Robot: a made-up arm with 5 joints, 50 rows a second.
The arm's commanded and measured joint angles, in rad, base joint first. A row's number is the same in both.
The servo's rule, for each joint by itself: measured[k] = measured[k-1] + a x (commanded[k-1-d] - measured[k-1]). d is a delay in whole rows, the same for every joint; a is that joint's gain. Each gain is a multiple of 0.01, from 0.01 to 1. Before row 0 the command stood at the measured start. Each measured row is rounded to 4 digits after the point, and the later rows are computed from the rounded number. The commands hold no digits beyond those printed.
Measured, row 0: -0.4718 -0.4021 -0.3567 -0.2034 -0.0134
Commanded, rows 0 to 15: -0.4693 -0.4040 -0.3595 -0.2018 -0.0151; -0.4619 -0.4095 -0.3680 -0.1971 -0.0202; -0.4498 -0.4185 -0.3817 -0.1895 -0.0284; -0.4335 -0.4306 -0.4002 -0.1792 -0.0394; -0.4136 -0.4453 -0.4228 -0.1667 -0.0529; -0.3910 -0.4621 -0.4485 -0.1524 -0.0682; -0.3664 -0.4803 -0.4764 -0.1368 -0.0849; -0.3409 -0.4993 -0.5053 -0.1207 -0.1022; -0.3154 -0.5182 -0.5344 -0.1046 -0.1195; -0.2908 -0.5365 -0.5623 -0.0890 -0.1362; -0.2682 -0.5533 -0.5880 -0.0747 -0.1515; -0.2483 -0.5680 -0.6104 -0.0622 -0.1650; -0.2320 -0.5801 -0.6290 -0.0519 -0.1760; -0.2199 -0.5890 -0.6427 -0.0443 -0.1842; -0.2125 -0.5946 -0.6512 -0.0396 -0.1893; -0.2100 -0.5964 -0.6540 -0.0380 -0.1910
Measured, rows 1 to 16: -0.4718 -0.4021 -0.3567 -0.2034 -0.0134; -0.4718 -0.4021 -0.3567 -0.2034 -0.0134; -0.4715 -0.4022 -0.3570 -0.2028 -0.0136; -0.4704 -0.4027 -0.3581 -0.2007 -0.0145; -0.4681 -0.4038 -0.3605 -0.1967 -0.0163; -0.4643 -0.4057 -0.3645 -0.1904 -0.0193; -0.4587 -0.4085 -0.3703 -0.1819 -0.0237; -0.4513 -0.4123 -0.3781 -0.1713 -0.0295; -0.4420 -0.4171 -0.3879 -0.1589 -0.0367; -0.4309 -0.4229 -0.3996 -0.1451 -0.0452; -0.4182 -0.4296 -0.4131 -0.1305 -0.0549; -0.4042 -0.4371 -0.4280 -0.1156 -0.0655; -0.3892 -0.4452 -0.4440 -0.1009 -0.0767; -0.3737 -0.4538 -0.4606 -0.0870 -0.0882; -0.3581 -0.4626 -0.4774 -0.0744 -0.0996; -0.3429 -0.4714 -0.4939 -0.0636 -0.1106
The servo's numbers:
d 2
a 0.11 0.07 0.10 0.36 0.13

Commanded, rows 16 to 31: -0.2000 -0.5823 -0.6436 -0.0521 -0.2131; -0.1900 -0.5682 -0.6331 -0.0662 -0.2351; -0.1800 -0.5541 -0.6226 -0.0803 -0.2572; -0.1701 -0.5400 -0.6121 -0.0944 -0.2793; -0.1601 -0.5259 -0.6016 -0.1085 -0.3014; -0.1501 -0.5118 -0.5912 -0.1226 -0.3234; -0.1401 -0.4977 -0.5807 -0.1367 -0.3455; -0.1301 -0.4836 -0.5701 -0.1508 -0.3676; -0.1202 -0.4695 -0.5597 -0.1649 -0.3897; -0.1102 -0.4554 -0.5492 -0.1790 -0.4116; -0.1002 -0.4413 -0.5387 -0.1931 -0.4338; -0.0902 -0.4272 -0.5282 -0.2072 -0.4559; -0.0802 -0.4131 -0.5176 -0.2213 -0.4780; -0.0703 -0.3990 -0.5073 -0.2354 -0.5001; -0.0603 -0.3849 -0.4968 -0.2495 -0.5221; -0.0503 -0.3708 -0.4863 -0.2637 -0.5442
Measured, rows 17 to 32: -0.3286 -0.4800 -0.5096 -0.0550 -0.1208; -0.3156 -0.4881 -0.5240 -0.0489 -0.1299; -0.3029 -0.4947 -0.5360 -0.0501 -0.1407; -0.2905 -0.4998 -0.5457 -0.0559 -0.1530; -0.2783 -0.5036 -0.5534 -0.0647 -0.1665; -0.2664 -0.5061 -0.5593 -0.0754 -0.1812; -0.2547 -0.5075 -0.5635 -0.0873 -0.1968; -0.2432 -0.5078 -0.5663 -0.1000 -0.2133; -0.2319 -0.5071 -0.5677 -0.1132 -0.2305; -0.2207 -0.5055 -0.5679 -0.1267 -0.2483; -0.2096 -0.5030 -0.5671 -0.1405 -0.2667; -0.1987 -0.4997 -0.5653 -0.1544 -0.2855; -0.1879 -0.4956 -0.5626 -0.1683 -0.3048; -0.1772 -0.4908 -0.5592 -0.1823 -0.3244; -0.1665 -0.4854 -0.5550 -0.1963 -0.3444; -0.1559 -0.4794 -0.5502 -0.2104 -0.3646
